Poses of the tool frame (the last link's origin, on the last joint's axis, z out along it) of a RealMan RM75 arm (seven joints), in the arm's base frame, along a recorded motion.
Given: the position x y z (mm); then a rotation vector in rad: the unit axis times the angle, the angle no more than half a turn.
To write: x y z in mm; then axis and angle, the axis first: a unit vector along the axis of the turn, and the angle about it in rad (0 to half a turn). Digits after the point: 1 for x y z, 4 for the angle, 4 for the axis.
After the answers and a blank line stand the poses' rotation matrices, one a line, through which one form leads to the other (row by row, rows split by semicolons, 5 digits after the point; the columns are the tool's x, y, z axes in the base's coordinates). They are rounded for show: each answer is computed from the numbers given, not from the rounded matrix.
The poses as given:
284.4, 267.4, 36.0, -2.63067, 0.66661, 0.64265
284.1, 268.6, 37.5, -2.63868, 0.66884, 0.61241
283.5, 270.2, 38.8, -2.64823, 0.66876, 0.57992
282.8, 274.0, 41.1, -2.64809, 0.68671, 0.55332
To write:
284.4, 267.4, 36.0, -0.9433, 0.2390, 0.2304, 2.7889
284.1, 268.6, 37.5, -0.9457, 0.2397, 0.2195, 2.7902
283.5, 270.2, 38.8, -0.9484, 0.2395, 0.2077, 2.7923
282.8, 274.0, 41.1, -0.9488, 0.2460, 0.1982, 2.7911

0.78632 -0.51666 -0.33877; -0.35745 -0.82769 0.43263; -0.50392 -0.21909 -0.83550
0.79518 -0.51510 -0.31994; -0.36399 -0.82747 0.42756; -0.48498 -0.22354 -0.84548
0.80507 -0.51167 -0.30008; -0.36950 -0.82834 0.42111; -0.46403 -0.22814 -0.85593
0.80640 -0.52075 -0.28026; -0.38460 -0.82181 0.42038; -0.44923 -0.23120 -0.86298

